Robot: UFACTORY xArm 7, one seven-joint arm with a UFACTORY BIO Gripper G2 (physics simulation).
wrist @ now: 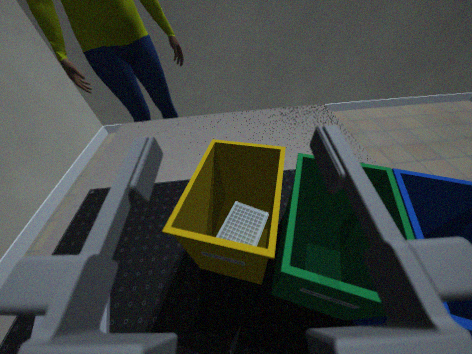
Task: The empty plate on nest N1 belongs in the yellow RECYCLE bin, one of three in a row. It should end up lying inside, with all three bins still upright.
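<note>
The clear plate with a grid of wells [243, 224] lies inside the yellow bin [223, 240], low down near the front wall, whose rim hides its near edge. The yellow bin stands upright at the left end of the row. The green bin [330, 283] stands upright to its right. The blue bin [409, 202] is at the right edge and shows only in part; its visible part looks upright. My gripper [237, 162] is open with nothing between its fingers, above and in front of the bins. Nest N1 cannot be made out.
A black perforated deck [135, 250] lies under the bins, on a speckled grey table top [185, 145]. A person in a yellow-green top and blue trousers [127, 65] stands behind the table at the upper left. A pale object shows partly behind the left finger, low in view.
</note>
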